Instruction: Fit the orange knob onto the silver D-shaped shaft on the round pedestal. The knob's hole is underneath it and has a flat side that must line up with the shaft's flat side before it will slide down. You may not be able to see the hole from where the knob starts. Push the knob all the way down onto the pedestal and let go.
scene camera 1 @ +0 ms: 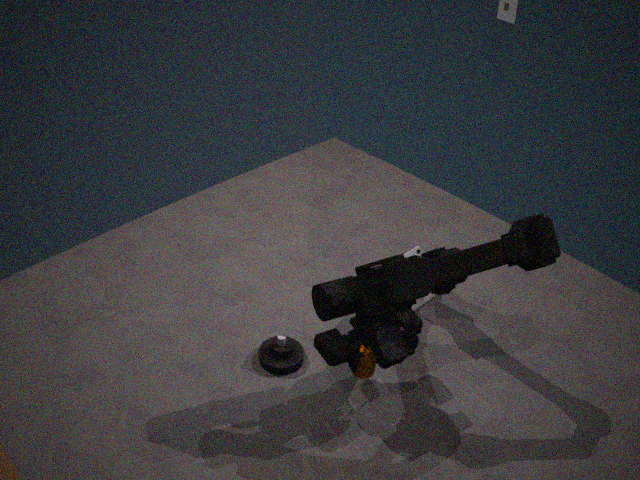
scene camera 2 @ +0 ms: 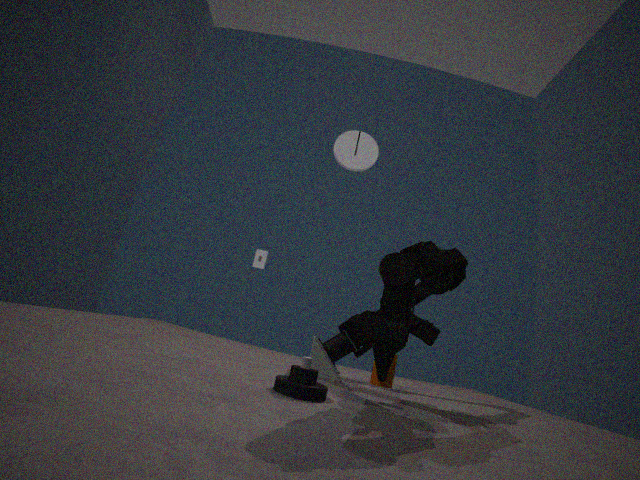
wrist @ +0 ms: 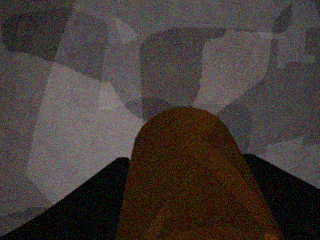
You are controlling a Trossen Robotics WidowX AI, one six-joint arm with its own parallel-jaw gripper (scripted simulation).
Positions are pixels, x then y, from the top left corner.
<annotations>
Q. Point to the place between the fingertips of my gripper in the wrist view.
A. At 185,167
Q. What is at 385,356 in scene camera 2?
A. My gripper.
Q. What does my gripper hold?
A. An orange knob.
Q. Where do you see a round black pedestal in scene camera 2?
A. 301,384
</annotations>
